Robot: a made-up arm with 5 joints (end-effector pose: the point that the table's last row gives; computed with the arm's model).
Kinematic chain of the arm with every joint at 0, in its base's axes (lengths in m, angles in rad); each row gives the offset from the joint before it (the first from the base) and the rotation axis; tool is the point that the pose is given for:
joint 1: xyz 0 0 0.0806 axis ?
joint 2: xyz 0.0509 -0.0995 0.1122 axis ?
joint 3: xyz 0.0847 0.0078 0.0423 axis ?
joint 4: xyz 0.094 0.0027 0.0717 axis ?
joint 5: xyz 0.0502 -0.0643 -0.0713 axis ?
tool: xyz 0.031 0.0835 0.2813
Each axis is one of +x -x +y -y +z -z.
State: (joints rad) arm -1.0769 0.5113 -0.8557 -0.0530 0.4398
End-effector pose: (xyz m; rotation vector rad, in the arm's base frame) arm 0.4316 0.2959 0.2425 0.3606 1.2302 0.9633
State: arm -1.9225 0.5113 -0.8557 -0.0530 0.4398
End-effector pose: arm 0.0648 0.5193 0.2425 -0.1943 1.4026 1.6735
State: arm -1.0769 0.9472 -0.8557 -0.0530 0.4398
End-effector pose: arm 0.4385 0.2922 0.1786 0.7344 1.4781 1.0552
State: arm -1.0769 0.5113 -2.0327 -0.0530 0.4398
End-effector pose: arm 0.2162 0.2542 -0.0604 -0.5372 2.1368 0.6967
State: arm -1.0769 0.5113 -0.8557 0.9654 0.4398
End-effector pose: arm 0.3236 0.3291 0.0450 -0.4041 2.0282 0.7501
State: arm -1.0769 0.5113 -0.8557 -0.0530 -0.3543
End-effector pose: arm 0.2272 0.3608 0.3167 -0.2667 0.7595 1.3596
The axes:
joint 1: -z
joint 2: +x
joint 3: -y
joint 4: +y
joint 5: +x

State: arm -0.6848 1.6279 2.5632 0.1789 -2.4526
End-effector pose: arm 0.4280 -0.2186 0.2340 -0.6514 0.8035 -1.5476
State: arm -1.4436 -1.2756 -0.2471 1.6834 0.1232
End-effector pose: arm 0.2142 0.3959 0.1795 -1.4401 0.5937 -0.1819
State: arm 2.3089 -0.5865 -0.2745 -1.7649 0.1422
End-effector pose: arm -0.0276 -0.0205 0.3524 -1.5524 -0.2603 -1.3429
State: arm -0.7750 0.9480 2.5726 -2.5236 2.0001
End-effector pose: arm 0.1219 -0.2046 -0.1364 1.6421 2.1461 -0.6491
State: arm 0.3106 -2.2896 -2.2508 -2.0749 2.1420
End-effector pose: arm 0.1582 -0.1136 0.6040 -0.1631 -0.0824 -0.4504
